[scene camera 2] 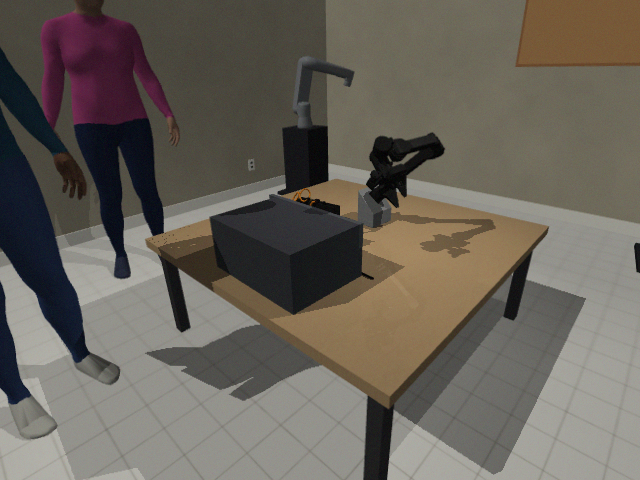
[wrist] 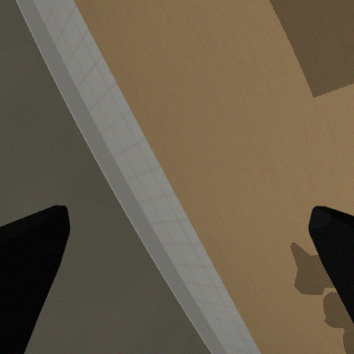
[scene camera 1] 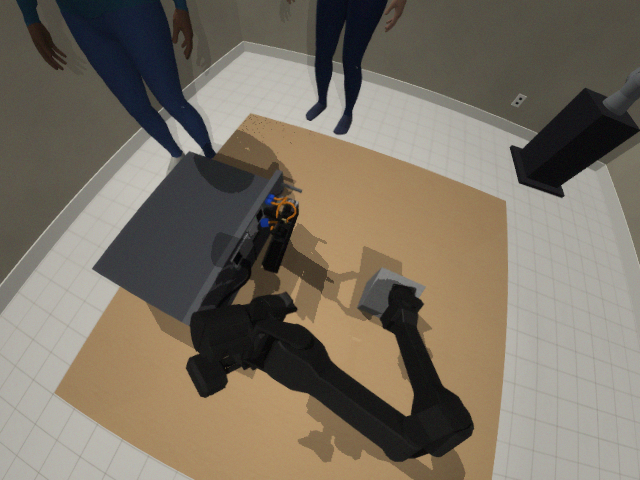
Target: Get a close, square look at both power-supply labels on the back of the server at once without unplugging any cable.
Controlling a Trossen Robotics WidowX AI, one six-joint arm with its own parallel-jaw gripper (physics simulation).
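A black block is visible to me. My gripper, seen in scene camera 2 and in the wrist view, is open and holds nothing.
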